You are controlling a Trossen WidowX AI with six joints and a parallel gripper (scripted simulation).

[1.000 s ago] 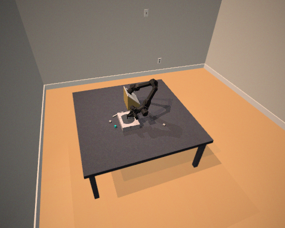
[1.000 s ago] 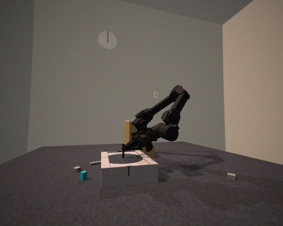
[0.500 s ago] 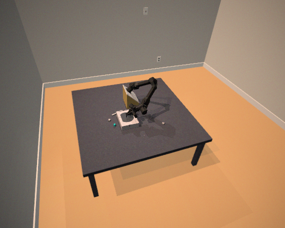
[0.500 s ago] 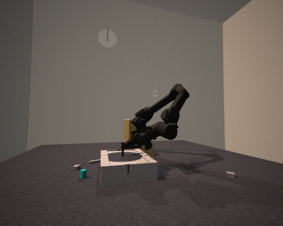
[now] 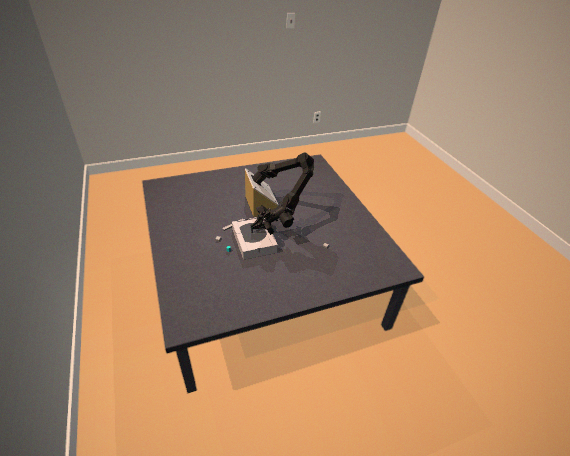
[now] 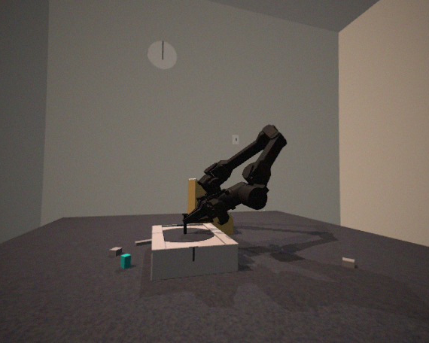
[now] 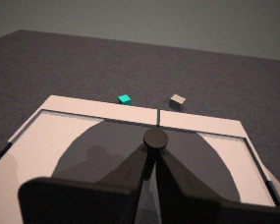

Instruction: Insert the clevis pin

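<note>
Now: the rimmed tray 1 cm ahead of my gripper tip, 1 cm to the left of it and 5 cm below it. Round my gripper tip: teal cube (5 cm ahead, 14 cm to the right, 8 cm below); then grey disc (1 cm to the left, 3 cm below); then clevis pin (1 cm below).
</note>
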